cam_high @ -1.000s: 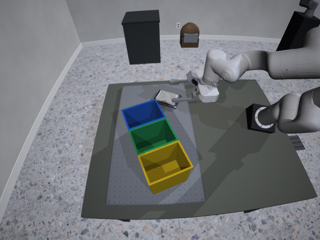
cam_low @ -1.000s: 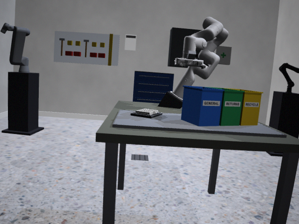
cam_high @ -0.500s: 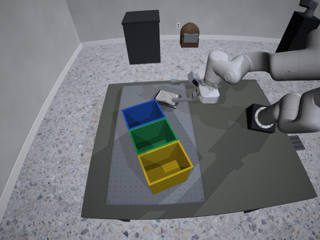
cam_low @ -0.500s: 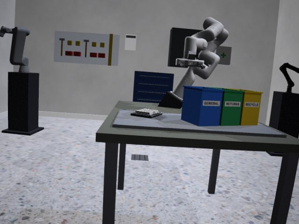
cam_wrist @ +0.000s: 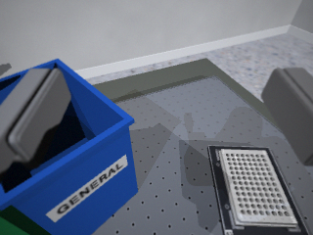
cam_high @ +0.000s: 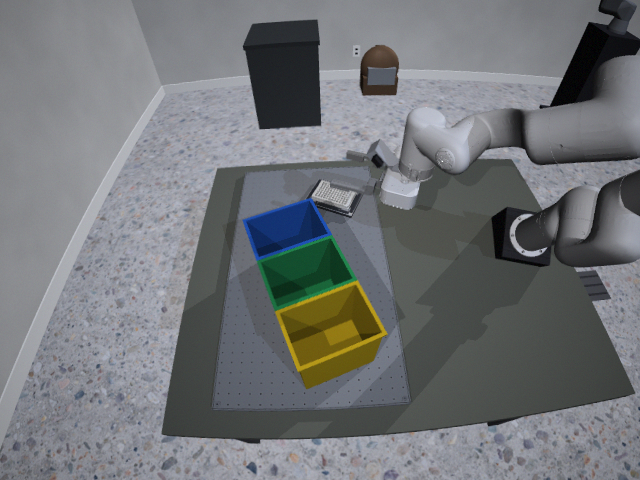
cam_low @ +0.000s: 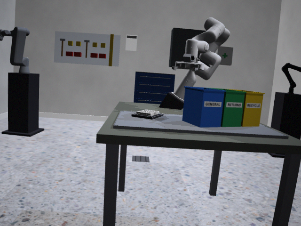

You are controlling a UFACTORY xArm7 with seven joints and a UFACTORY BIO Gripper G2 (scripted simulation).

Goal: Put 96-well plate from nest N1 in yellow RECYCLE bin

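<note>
Now: hand 25 cm above the white 96-well plate, 18 cm to the left of it and 4 cm short of it. The rest, counted from my hand: black plate nest N1 (27 cm below, 18 cm to the right, 4 cm ahead); then blue general bin (18 cm below, 14 cm ahead, 10 cm to the left); then green returns bin (22 cm to the left, 18 cm below, 8 cm ahead).
</note>
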